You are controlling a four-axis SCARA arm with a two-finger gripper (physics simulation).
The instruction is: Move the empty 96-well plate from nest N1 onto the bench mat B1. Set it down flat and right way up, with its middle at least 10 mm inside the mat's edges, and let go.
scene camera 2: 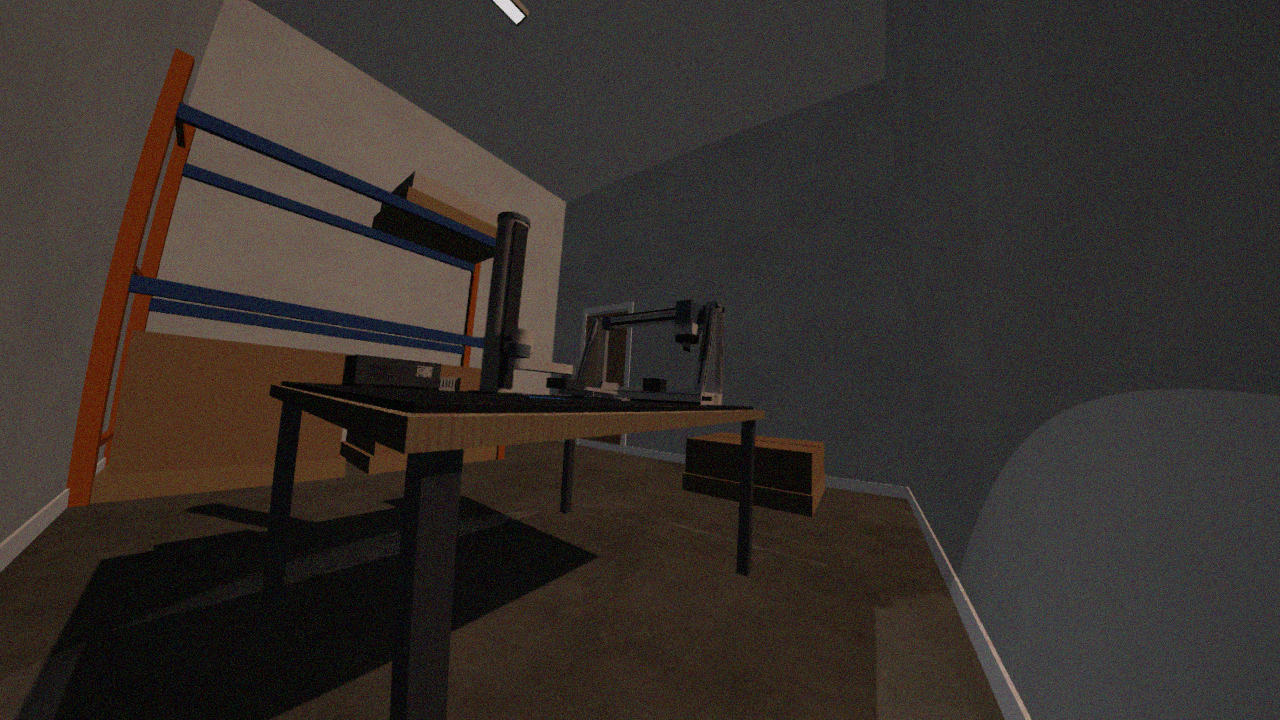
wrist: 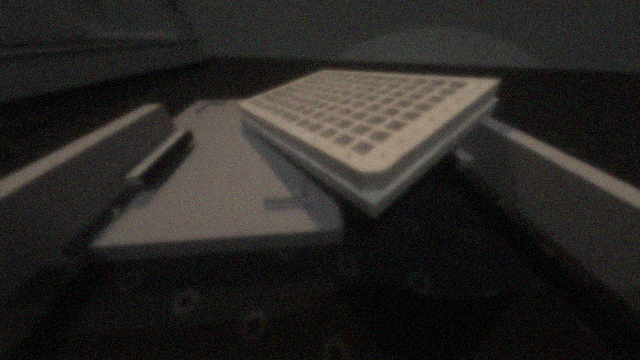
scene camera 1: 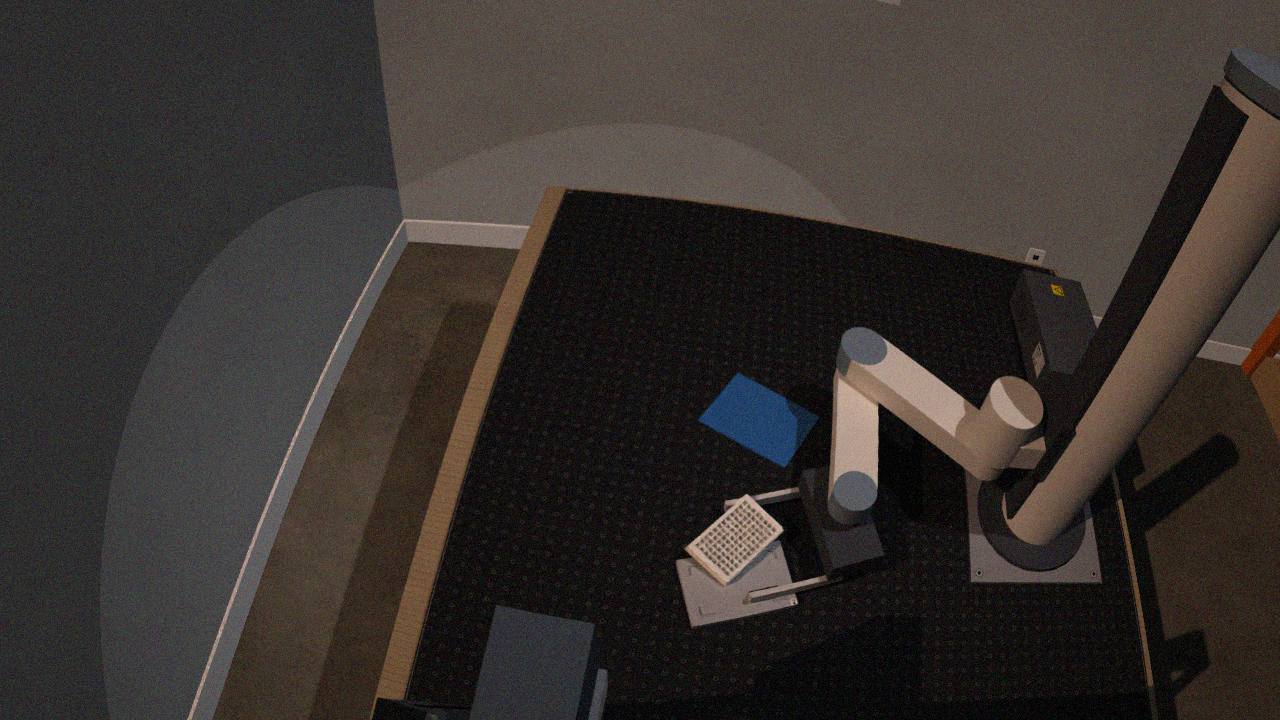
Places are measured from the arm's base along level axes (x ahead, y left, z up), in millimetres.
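Where they show: gripper, fingertip midpoint: [scene camera 2: 601,393] [wrist: 305,116] [scene camera 1: 737,551]; arm's base, link origin: [scene camera 1: 1030,515].
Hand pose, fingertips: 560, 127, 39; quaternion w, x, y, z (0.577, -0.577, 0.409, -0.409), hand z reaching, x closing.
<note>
Things, the pixels of their top centre, and the offset from my fingertips, as dx, dy, dz. "spot": a spot on its surface instead. Level surfaces: height alone.
- white 96-well plate, top centre: [wrist: 338,69] [scene camera 1: 737,533] [scene camera 2: 600,387] +5, -19, +25
- grey nest N1, top centre: [wrist: 236,130] [scene camera 1: 738,582] [scene camera 2: 607,396] -8, +47, -11
- blue bench mat B1, surface height: dz -23
- blue-grey device, surface spot: [scene camera 1: 537,662] spot: +176, +383, +462
- gantry frame, surface spot: [scene camera 2: 686,320] spot: +198, +338, +362
The white 96-well plate [scene camera 1: 735,539] [wrist: 367,120], wells up, sits askew over one edge of the grey nest N1 [scene camera 1: 708,600] [wrist: 215,205]. It is turned against the nest and partly overhangs it; in the wrist view it looks raised and slightly tilted. My gripper [scene camera 1: 742,550] [wrist: 305,116] is open, with one long finger on either side. One finger is by the plate's corner in the wrist view; whether they touch is unclear. The other finger is over the nest, apart from the plate. The blue bench mat B1 [scene camera 1: 759,419] lies flat beyond the nest, partly shaded.
The arm's column [scene camera 1: 1154,340] [scene camera 2: 507,304] stands on the bench. A dark box [scene camera 1: 1056,322] [scene camera 2: 380,370] with a yellow label is behind it. A blue-grey device [scene camera 1: 537,662] is near the bottom of scene camera 1. A gantry frame [scene camera 2: 686,320] stands at the bench's far side.
</note>
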